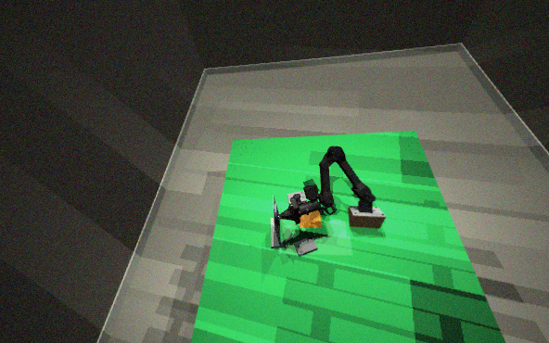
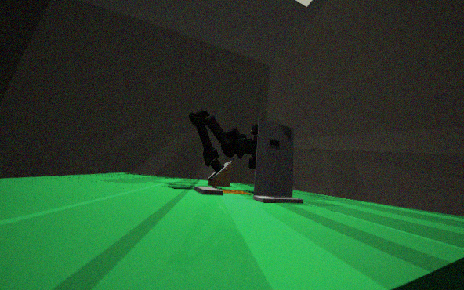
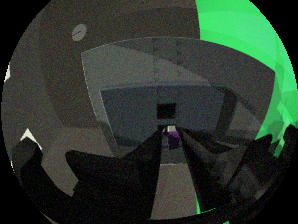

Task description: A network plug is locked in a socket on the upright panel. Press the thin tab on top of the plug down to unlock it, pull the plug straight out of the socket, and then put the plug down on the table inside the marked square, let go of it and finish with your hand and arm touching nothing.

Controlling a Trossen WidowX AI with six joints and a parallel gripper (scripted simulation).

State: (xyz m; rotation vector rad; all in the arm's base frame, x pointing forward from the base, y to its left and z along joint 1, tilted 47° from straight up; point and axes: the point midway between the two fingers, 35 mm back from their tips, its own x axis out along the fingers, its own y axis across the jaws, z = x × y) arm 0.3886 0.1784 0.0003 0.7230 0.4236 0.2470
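My gripper tip is 140 mm past the orange marked square, 100 mm to the left of it and 200 mm above it. Round my gripper tip: pale network plug: right at my gripper tip; then grey upright panel: 30 mm ahead, 70 mm below; then dark green block: 130 mm behind, 320 mm to the right, 200 mm below.
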